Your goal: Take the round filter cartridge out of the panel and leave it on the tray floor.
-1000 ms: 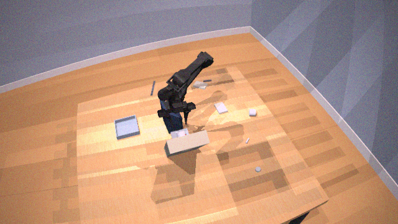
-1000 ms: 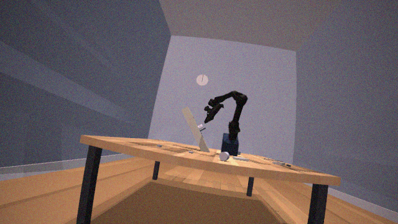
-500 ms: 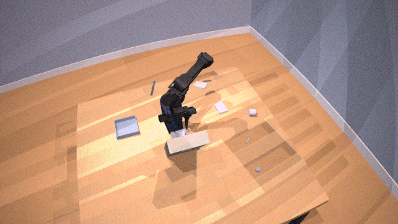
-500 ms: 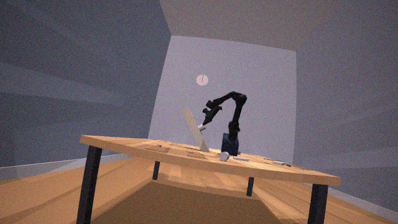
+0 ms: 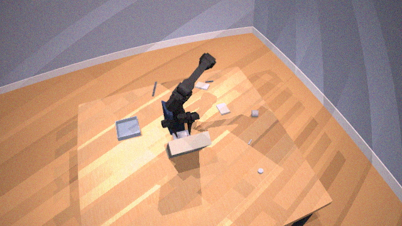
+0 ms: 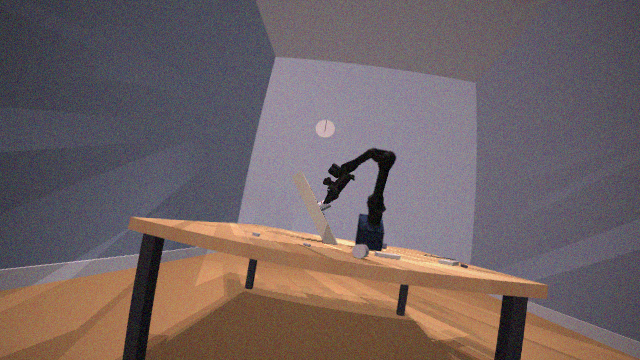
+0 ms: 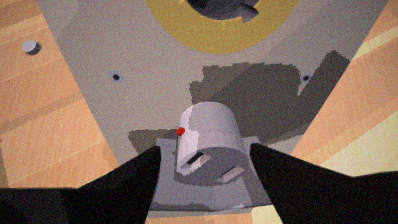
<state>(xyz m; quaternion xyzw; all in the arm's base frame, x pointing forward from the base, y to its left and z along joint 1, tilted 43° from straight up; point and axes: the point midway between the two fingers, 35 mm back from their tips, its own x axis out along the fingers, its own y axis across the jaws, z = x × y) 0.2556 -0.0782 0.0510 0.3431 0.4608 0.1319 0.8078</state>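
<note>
Now: gripper tip 4 cm short of the grey service panel, 2 cm above it and 1 cm to the left of it. From my gripper tip the other things lie so: filter cartridge: right at my gripper tip; small stick: 38 cm to the left, 19 cm below, 6 cm ahead; blue-rimmed tray: 36 cm behind, 25 cm to the right, 19 cm below.
</note>
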